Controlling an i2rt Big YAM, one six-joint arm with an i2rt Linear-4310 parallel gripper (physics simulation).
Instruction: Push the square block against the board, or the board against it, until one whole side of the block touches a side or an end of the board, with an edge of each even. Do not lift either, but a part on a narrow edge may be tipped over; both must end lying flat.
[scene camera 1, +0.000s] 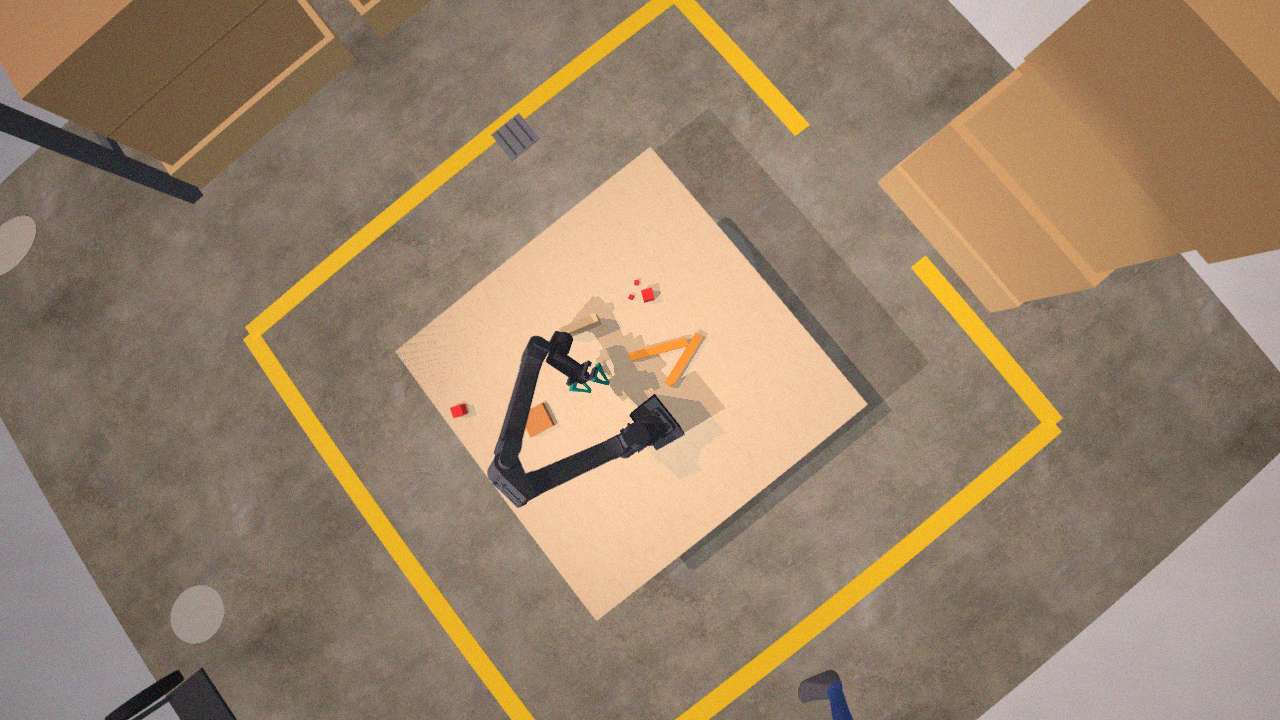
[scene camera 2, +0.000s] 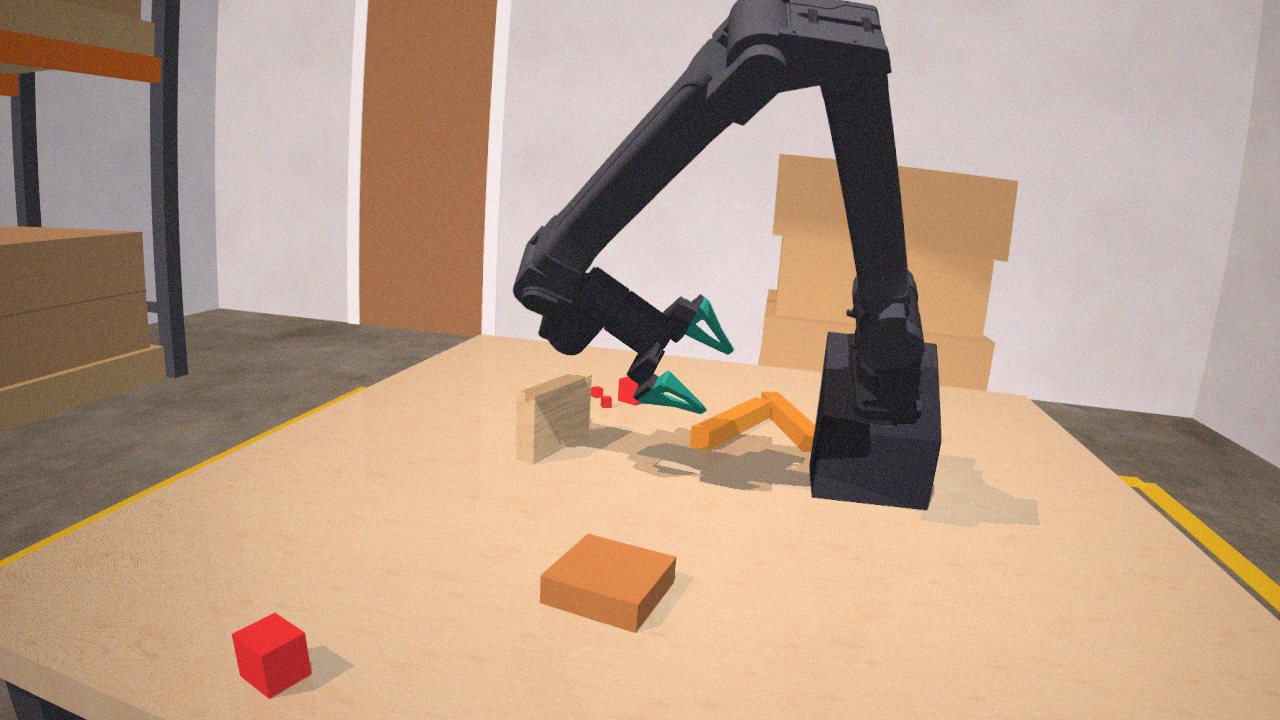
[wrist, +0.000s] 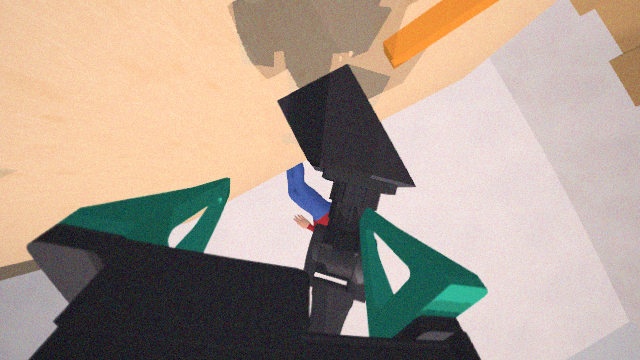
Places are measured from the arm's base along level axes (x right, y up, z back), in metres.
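Pixels of known places: gripper, fingertip midpoint: (scene camera 1: 599, 387) (scene camera 2: 718, 381) (wrist: 300, 200); arm's base, origin of the base link: (scene camera 1: 657, 424) (scene camera 2: 883, 378) (wrist: 358, 178).
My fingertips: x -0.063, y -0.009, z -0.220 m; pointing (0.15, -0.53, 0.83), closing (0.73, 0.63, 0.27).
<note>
Ahead of a thing's pixels: the offset from my fingertips to its top centre.
The square block {dx -0.276, dy -0.115, dz -0.081 m} (scene camera 1: 539, 420) (scene camera 2: 608, 577), orange-brown, lies flat in the near part of the table in the scene camera 2 view. The board {dx +0.085, dy -0.049, dz -0.225 m} (scene camera 1: 584, 324) (scene camera 2: 556, 420), pale wood, stands upright on a narrow edge farther back, well apart from the block. The arm's wrist is close to the board in the scene camera 1 view and hides part of it there. My gripper (scene camera 1: 597, 385) (scene camera 2: 717, 381) (wrist: 300, 200) is open and empty, above the table, with its fingers pointing toward the arm's base side. The block and board do not show in the wrist view.
An orange angled piece (scene camera 1: 659, 349) (scene camera 2: 733, 422) (wrist: 440, 30) lies near the arm's base (scene camera 1: 657, 420) (scene camera 2: 872, 456) (wrist: 345, 120). A red cube {dx -0.478, dy -0.105, dz -0.310 m} (scene camera 1: 459, 410) (scene camera 2: 271, 655) sits near the table edge. Another red cube {dx +0.353, dy -0.105, dz -0.148 m} (scene camera 1: 648, 294) (scene camera 2: 628, 390) stands beyond the board with two tiny red cubes.
</note>
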